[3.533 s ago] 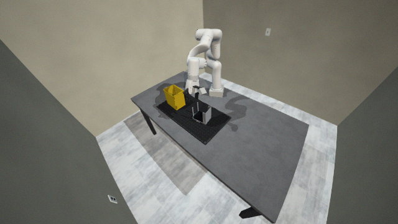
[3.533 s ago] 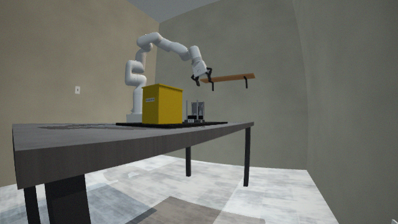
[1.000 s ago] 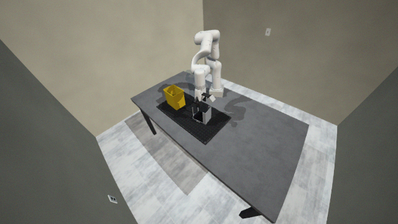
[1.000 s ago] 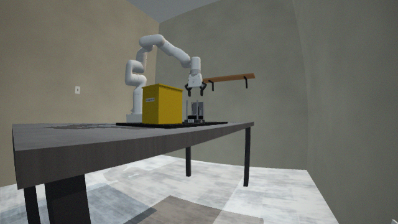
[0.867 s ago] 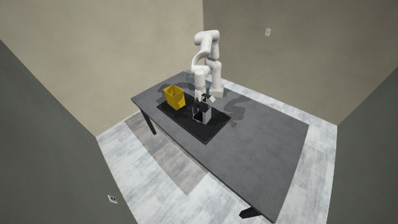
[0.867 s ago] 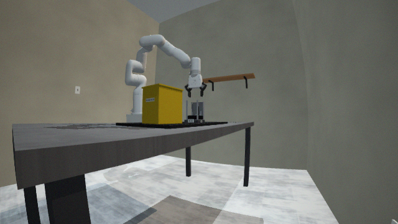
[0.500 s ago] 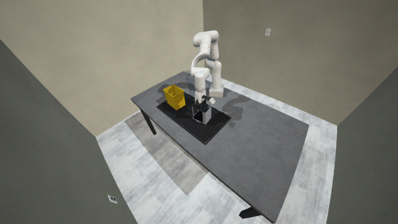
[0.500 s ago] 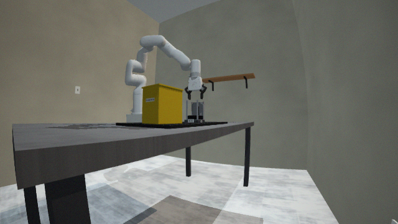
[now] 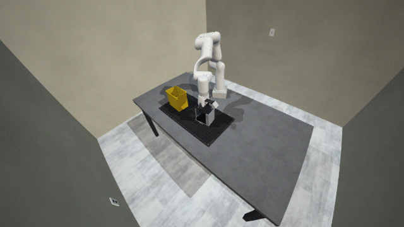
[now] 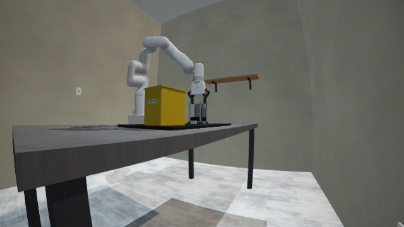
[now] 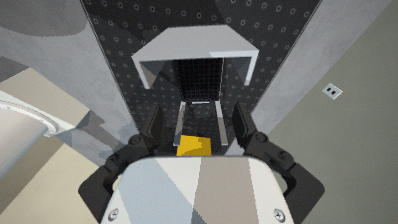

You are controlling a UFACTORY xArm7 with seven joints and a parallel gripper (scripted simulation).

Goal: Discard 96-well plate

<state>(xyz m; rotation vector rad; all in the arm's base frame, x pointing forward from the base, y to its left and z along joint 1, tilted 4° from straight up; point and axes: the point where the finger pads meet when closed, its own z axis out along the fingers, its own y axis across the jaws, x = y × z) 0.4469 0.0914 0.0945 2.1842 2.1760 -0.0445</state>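
Right now my hand is 110 mm above the black 96-well plate. Round my hand: yellow plastics bin W1: 50 mm behind, 360 mm to the right, 60 mm below.
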